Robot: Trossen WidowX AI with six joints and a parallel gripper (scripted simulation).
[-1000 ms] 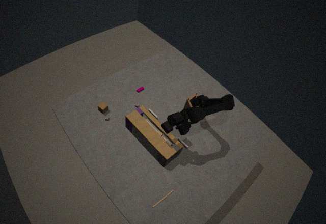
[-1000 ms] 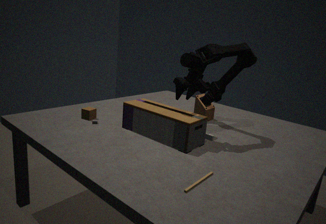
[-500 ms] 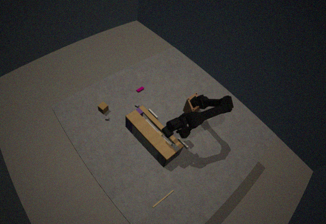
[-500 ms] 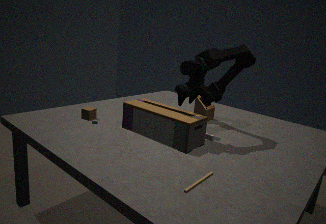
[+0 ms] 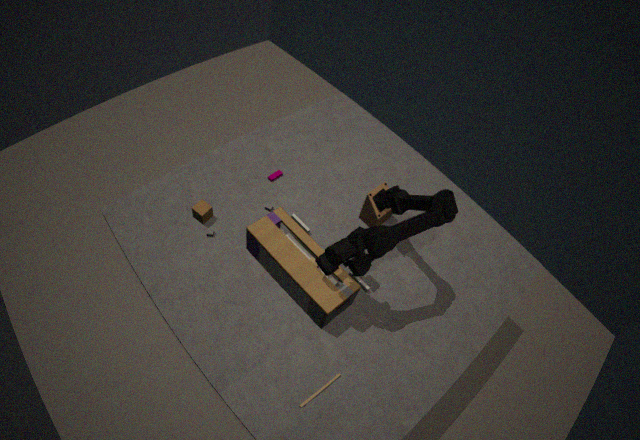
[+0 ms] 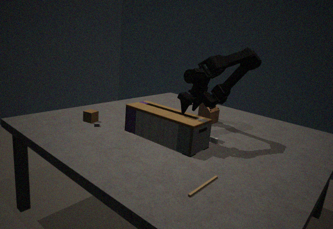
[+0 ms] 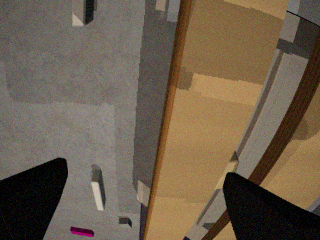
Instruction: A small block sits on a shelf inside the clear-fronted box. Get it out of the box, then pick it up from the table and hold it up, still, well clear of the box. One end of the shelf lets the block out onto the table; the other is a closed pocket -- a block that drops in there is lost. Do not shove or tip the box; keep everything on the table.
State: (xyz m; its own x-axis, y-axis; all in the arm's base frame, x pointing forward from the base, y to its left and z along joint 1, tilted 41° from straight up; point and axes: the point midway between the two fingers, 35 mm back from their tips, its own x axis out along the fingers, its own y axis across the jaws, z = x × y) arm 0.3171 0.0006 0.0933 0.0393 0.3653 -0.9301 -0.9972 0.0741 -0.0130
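The long box lies 30 mm ahead of my gripper tip, 60 mm to the right of it and 70 mm below it. The rest, counted from my gripper tip: magenta piece 170 mm behind, 440 mm to the right, 120 mm below; then thin wooden stick 310 mm ahead, 270 mm to the left, 130 mm below; then brown cube 170 mm ahead, 470 mm to the right, 100 mm below.
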